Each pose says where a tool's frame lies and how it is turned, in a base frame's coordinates. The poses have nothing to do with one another.
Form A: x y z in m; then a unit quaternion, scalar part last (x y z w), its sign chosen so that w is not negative.
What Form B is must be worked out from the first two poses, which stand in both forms.
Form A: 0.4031 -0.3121 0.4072 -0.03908 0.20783 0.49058 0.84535
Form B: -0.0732 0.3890 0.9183 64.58 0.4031 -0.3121 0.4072
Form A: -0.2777 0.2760 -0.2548 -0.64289 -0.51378 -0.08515 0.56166
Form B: -0.7770 -0.6210 -0.1029 111.66 -0.2777 0.2760 -0.2548
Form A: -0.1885 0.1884 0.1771 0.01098 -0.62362 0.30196 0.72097
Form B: 0.0158 -0.8999 0.4357 87.73 -0.1885 0.1884 0.1771
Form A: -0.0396 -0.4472 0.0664 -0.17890 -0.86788 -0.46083 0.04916
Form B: -0.1791 -0.8689 -0.4614 174.36 -0.0396 -0.4472 0.0664
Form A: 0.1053 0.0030 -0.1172 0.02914 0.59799 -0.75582 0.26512
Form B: 0.0302 0.6202 -0.7839 149.25 0.1053 0.0030 -0.1172
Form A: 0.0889 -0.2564 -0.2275 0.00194 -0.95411 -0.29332 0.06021
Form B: 0.0019 -0.9558 -0.2939 173.10 0.0889 -0.2564 -0.2275
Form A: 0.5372 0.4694 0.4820 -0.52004 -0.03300 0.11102 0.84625
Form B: -0.9761 -0.0619 0.2084 64.39 0.5372 0.4694 0.4820
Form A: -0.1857 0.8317 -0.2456 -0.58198 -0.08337 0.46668 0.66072
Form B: -0.7753 -0.1111 0.6217 97.29 -0.1857 0.8317 -0.2456
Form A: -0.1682 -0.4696 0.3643 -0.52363 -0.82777 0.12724 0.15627
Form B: -0.5301 -0.8381 0.1288 162.02 -0.1682 -0.4696 0.3643
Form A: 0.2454 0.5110 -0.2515 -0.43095 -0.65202 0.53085 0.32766
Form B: -0.4561 -0.6901 0.5619 141.75 0.2454 0.5110 -0.2515
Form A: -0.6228 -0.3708 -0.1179 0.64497 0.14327 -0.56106 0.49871
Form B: 0.7441 0.1653 -0.6473 120.17 -0.6228 -0.3708 -0.1179
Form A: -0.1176 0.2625 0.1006 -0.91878 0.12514 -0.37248 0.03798
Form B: -0.9194 0.1252 -0.3727 175.65 -0.1176 0.2625 0.1006
